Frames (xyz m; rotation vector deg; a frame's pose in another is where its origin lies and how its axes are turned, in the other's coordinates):
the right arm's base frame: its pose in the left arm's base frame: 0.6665 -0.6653 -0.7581 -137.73 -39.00 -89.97
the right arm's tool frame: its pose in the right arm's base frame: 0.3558 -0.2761 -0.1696 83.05 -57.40 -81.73
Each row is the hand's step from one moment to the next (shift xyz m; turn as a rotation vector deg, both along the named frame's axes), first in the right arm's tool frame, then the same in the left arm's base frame.
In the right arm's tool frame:
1: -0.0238 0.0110 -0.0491 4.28 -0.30 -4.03
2: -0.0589 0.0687 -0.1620 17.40 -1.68 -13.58
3: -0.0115 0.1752 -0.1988 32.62 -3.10 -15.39
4: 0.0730 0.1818 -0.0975 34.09 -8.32 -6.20
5: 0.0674 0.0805 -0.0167 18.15 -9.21 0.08
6: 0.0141 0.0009 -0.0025 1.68 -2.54 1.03
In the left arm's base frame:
1: 0.0404 0.0021 0.0383 -1.80 3.80 4.12
2: 0.1398 0.0423 0.1145 -8.58 14.47 14.39
3: 0.1859 0.1553 0.1080 -19.51 24.76 17.80
4: 0.0962 0.1955 0.0198 -26.96 20.16 11.70
5: 0.0090 0.1052 -0.0126 -18.50 6.76 5.11
6: -0.0085 0.0112 0.0030 -3.12 -0.74 0.24

